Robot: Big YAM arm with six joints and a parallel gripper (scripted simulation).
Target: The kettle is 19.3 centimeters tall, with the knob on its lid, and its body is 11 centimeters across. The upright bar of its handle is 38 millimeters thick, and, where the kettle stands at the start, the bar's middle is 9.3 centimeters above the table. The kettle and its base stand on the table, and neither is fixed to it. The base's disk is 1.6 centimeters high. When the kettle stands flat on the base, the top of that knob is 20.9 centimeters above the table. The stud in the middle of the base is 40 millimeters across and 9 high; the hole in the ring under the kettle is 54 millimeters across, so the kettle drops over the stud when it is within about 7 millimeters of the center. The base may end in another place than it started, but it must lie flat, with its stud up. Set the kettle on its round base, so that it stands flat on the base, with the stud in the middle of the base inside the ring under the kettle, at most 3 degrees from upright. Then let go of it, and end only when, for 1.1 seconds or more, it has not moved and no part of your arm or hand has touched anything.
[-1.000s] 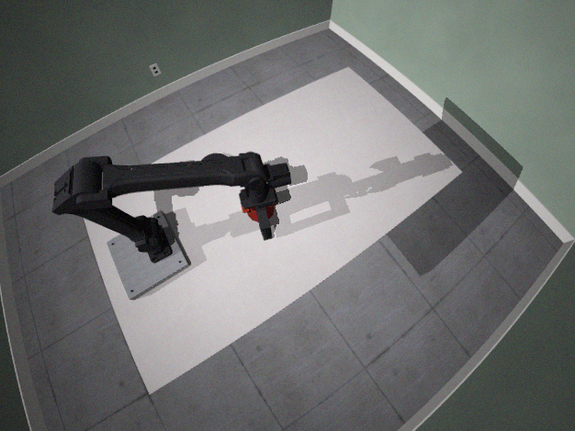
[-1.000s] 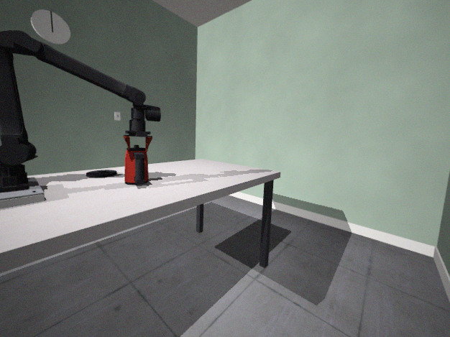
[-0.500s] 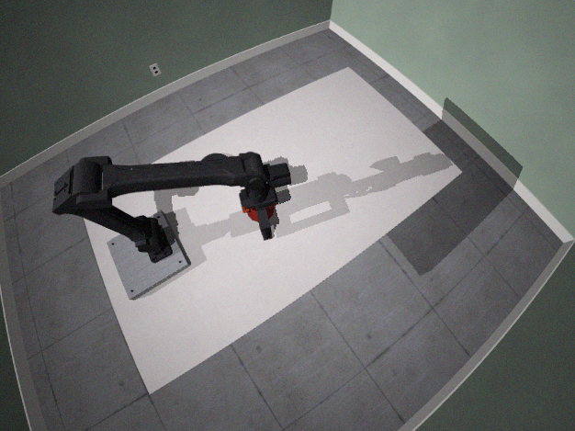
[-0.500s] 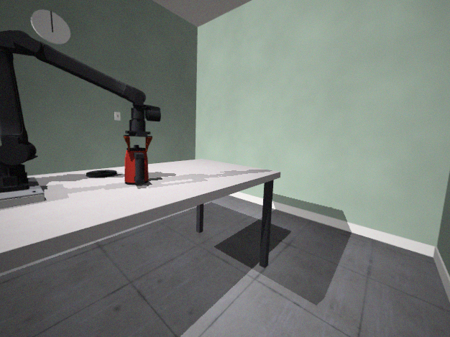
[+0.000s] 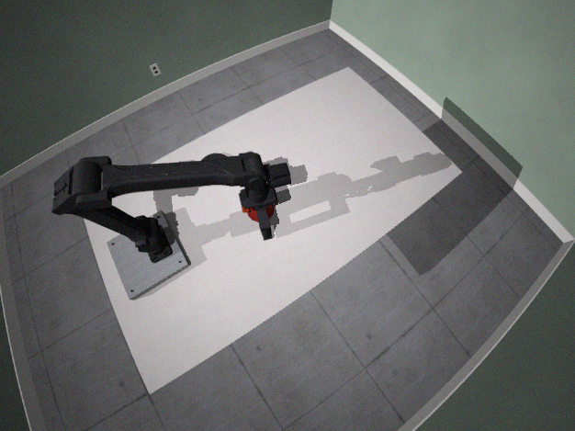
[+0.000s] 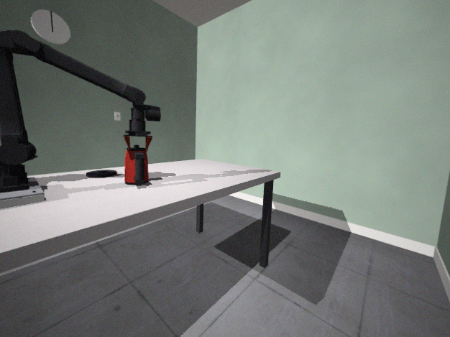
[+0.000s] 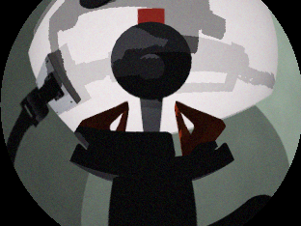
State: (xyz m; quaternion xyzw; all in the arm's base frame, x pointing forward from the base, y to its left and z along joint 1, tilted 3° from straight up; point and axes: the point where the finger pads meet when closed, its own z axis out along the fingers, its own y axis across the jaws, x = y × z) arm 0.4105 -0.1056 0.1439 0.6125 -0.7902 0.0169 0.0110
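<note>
The red kettle lies 10 mm ahead of my hand, 20 mm to the left of it and 80 mm below it. From my hand the other things lie so: black round base: 70 mm behind, 340 mm to the left, 160 mm below.
</note>
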